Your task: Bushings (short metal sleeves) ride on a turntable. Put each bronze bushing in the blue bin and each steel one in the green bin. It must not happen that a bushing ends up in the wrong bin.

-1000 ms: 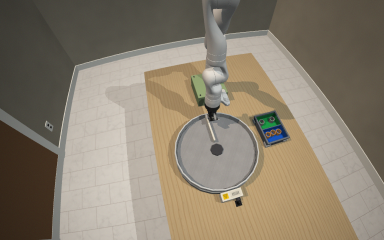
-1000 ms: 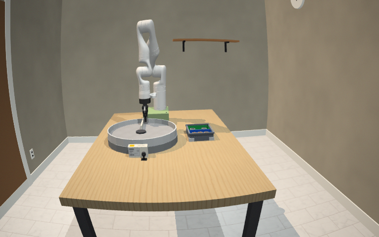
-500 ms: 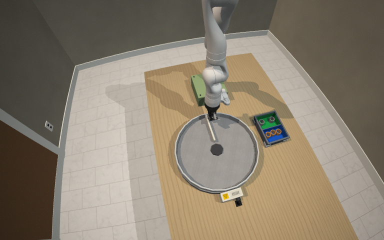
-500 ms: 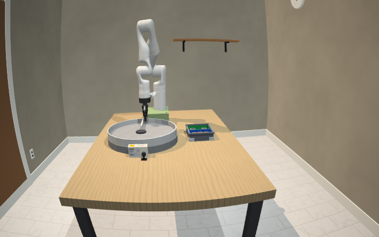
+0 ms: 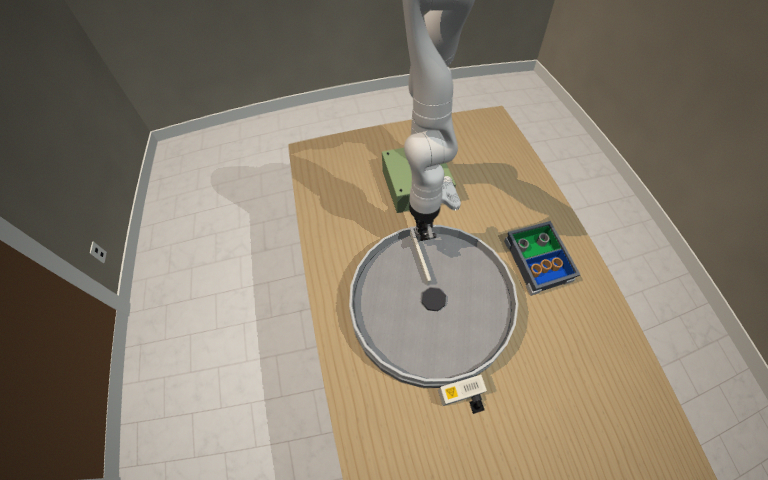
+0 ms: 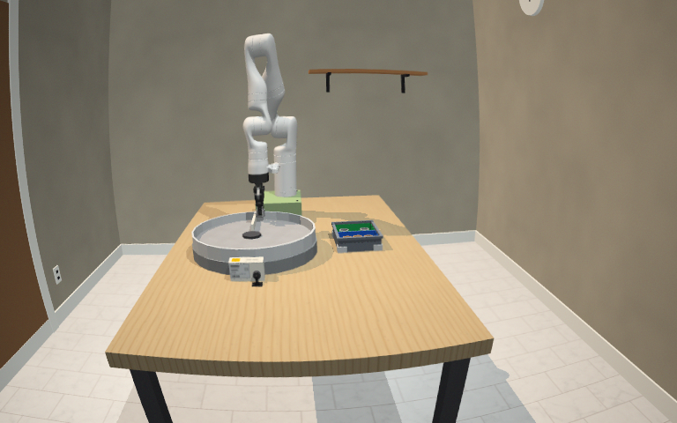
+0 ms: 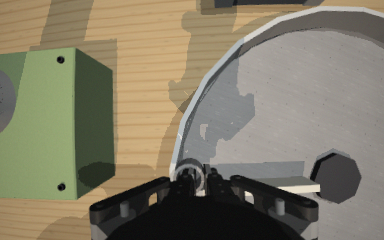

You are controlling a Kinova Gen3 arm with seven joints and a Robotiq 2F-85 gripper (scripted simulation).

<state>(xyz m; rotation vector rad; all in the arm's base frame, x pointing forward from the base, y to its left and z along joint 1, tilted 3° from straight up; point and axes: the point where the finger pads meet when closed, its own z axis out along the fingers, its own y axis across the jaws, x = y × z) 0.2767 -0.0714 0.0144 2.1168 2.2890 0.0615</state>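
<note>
Right now my hand is 340 mm to the right of the blue bin, 100 mm short of it and 70 mm above it. The rest, counted from my hand: turntable: 180 mm ahead, 40 mm below, 10 mm to the right.
</note>
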